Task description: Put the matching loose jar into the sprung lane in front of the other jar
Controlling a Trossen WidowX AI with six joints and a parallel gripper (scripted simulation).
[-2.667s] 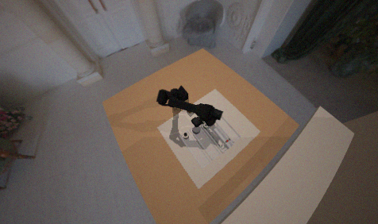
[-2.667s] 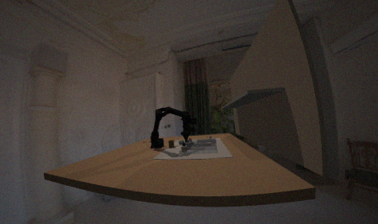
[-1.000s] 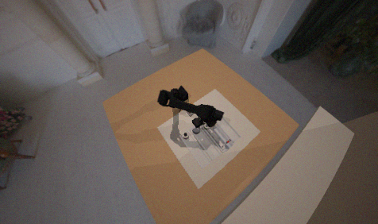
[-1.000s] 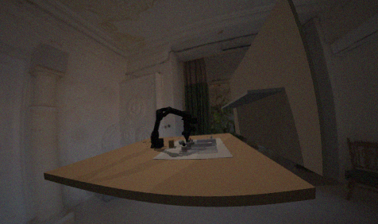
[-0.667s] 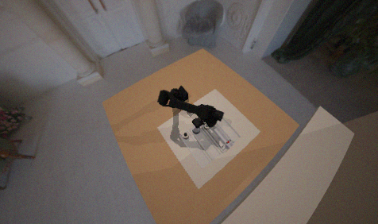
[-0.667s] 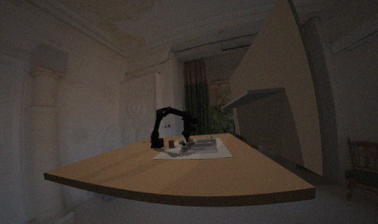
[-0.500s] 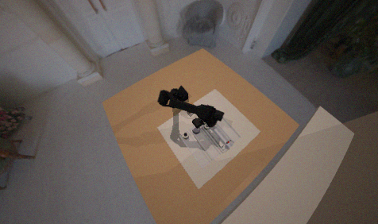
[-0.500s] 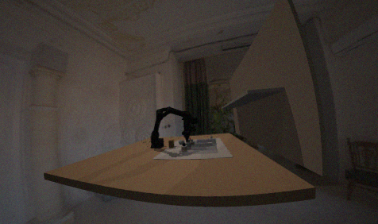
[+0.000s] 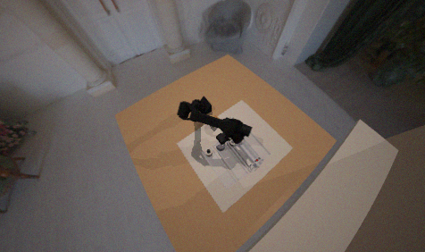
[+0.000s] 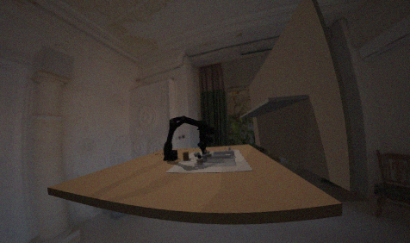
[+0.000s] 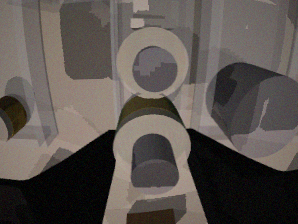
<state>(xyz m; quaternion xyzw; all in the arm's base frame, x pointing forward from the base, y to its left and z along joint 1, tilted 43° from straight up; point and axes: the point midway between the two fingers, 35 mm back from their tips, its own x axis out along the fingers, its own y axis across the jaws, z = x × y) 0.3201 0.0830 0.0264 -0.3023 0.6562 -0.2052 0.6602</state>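
My gripper tip is 170 mm past the brownish block, 30 mm to the left of it and 20 mm above it. Round my gripper tip: pusher plate (140 mm ahead, 50 mm to the left, 10 mm below); red-marked item (220 mm ahead, 60 mm to the left, 20 mm above); grey lane fixture (140 mm ahead, 40 mm to the left, 40 mm below).
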